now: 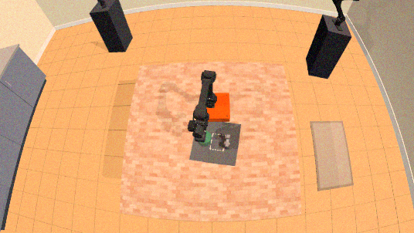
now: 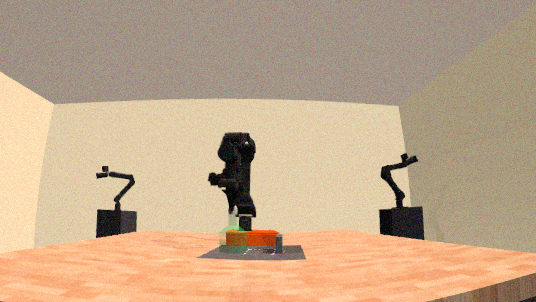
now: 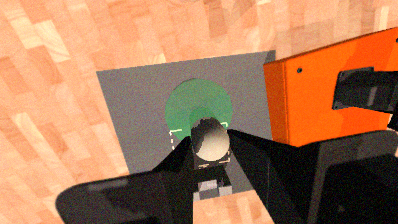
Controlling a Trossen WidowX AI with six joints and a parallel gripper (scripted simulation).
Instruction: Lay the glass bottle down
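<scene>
Now: gripper tip 50 mm above the green glass bottle. Also, from my gripper tip: dark grey mat: 80 mm to the left, 140 mm below.
</scene>
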